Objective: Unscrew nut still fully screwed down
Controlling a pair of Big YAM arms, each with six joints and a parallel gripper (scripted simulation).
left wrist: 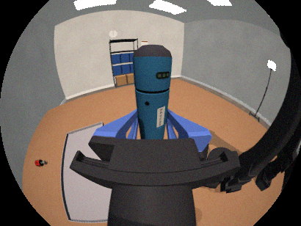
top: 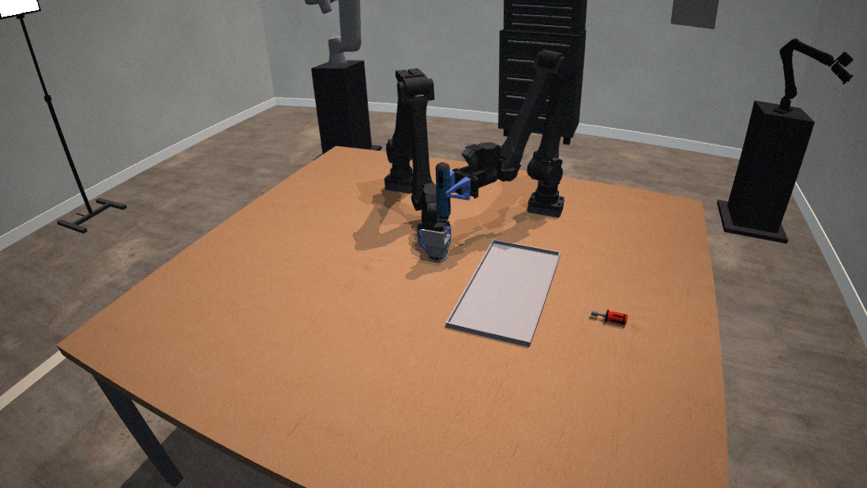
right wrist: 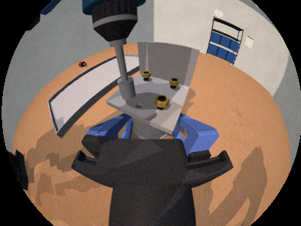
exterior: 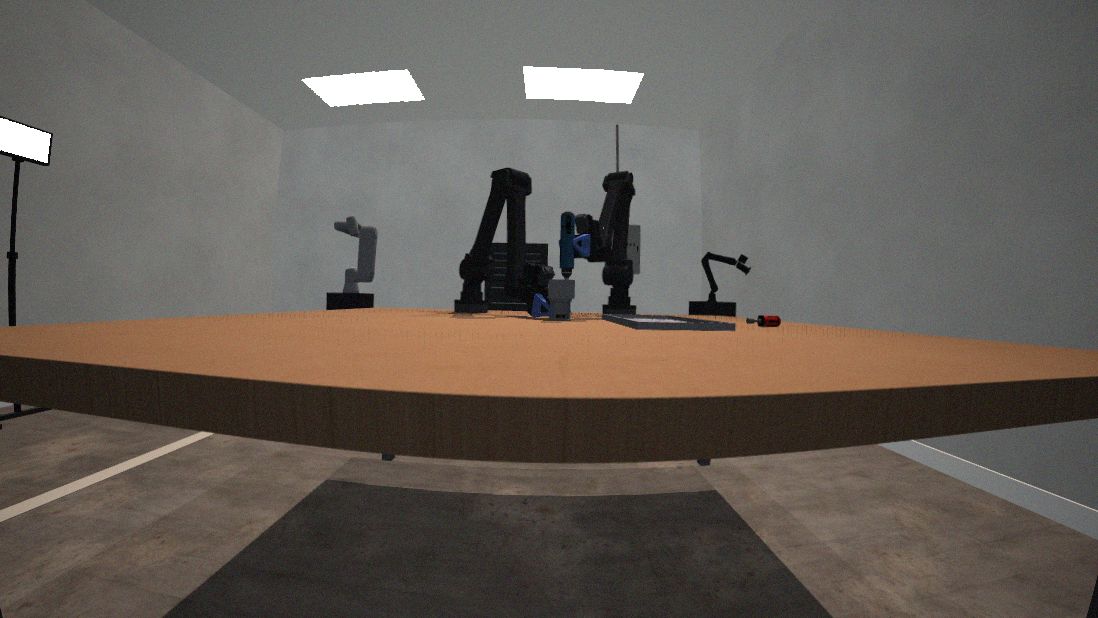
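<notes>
Now: the joint module 10 mm above my right hand. The rest, counted from my right hand: flat grey tray (250 mm to the left, 80 mm ahead, 20 mm below); then red-handled tool (540 mm to the left, 130 mm ahead, 10 mm below); then grey bracket (50 mm above).
</notes>
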